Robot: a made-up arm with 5 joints.
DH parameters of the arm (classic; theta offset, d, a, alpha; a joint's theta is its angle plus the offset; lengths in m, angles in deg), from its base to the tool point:
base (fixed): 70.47 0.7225 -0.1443 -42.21
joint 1: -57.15 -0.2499 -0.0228 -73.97
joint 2: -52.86 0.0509 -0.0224 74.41
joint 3: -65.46 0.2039 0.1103 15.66
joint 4: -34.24 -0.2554 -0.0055 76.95
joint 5: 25.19 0 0.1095 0
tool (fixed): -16.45 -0.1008 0 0
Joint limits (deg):
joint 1: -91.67..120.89
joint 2: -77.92..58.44
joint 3: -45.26..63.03
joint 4: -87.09..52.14
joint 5: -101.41..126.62
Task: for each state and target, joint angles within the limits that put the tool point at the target. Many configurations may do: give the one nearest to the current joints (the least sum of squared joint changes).
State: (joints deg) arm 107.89 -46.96 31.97 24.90 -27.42
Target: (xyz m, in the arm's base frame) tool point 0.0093 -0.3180 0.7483
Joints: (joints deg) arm 89.66 -77.92 27.56 31.09 -4.42
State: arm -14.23 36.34 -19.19 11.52 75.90
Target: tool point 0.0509 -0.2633 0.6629
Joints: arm -25.20 31.91 -40.46 26.06 81.99
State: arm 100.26 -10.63 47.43 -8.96 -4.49
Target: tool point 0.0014 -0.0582 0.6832
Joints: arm 100.55 -15.28 43.81 -17.89 0.53
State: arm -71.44 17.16 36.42 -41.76 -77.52
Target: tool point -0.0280 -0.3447 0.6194
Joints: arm -91.67 -11.70 21.30 -12.42 -68.72
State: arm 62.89 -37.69 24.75 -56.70 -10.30
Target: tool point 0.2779 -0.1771 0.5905
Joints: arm 81.94 -35.15 -15.27 -55.64 -21.17
